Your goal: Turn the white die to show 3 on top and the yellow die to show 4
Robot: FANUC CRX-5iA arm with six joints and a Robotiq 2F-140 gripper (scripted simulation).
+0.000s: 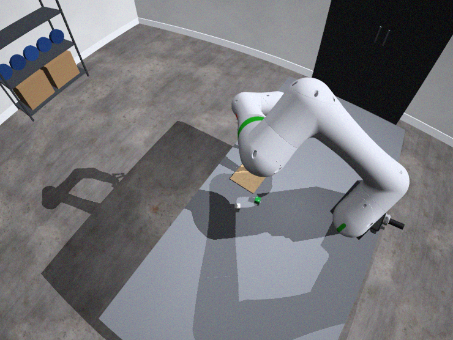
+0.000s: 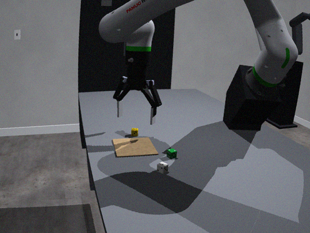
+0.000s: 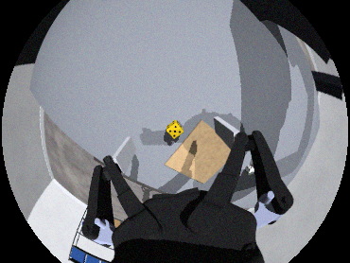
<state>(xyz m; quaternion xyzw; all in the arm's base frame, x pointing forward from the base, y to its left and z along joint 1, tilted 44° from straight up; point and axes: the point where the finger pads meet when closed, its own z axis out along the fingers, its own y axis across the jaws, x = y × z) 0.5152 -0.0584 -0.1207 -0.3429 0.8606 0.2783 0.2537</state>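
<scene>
The yellow die is 60 mm below my hand and 10 mm to the left of it. The rest, counted from my hand: white die: 290 mm to the left, 60 mm below, 20 mm behind; then tan mat: 120 mm to the left, 70 mm below, 30 mm ahead; then green die: 210 mm to the left, 80 mm behind, 60 mm below.
</scene>
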